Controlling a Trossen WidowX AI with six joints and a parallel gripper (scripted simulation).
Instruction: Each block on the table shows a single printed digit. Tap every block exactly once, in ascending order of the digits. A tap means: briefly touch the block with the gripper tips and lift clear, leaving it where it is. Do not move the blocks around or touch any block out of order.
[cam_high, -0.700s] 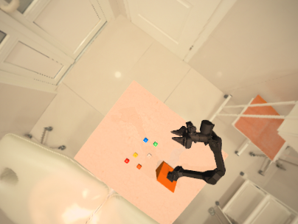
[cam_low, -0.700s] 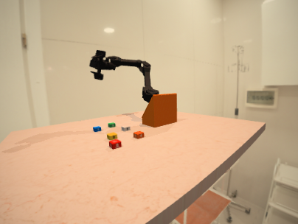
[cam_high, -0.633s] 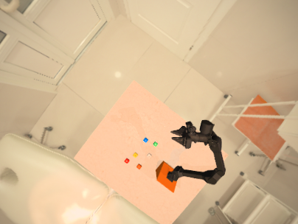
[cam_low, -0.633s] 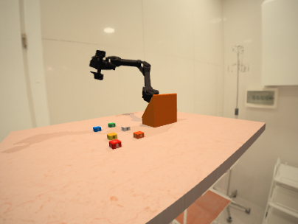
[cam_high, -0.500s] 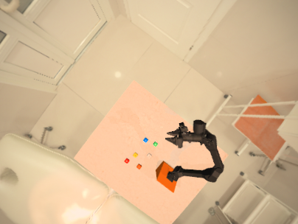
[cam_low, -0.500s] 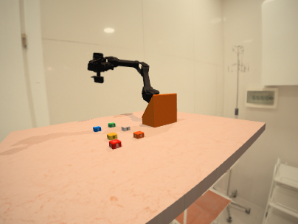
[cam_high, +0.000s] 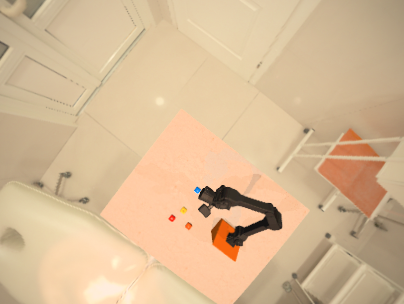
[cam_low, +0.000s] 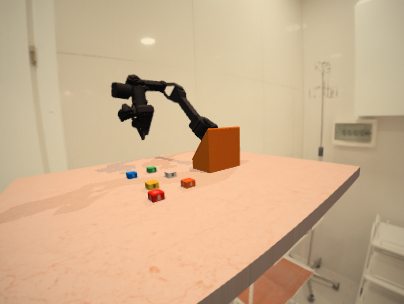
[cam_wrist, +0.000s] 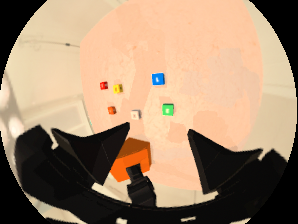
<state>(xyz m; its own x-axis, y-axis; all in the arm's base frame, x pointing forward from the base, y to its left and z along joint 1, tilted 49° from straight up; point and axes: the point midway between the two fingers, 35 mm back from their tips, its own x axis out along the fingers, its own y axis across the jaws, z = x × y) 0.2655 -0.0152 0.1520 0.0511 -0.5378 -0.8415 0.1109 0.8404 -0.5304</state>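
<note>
The white block lies 4 cm behind my gripper tip, 12 cm to the left of it and 13 cm below it. The rest, counted from my gripper tip: green block 1 cm behind, 1 cm to the left, 13 cm below; then blue block 7 cm ahead, 3 cm to the left, 13 cm below; then yellow block 6 cm ahead, 19 cm to the left, 13 cm below.
</note>
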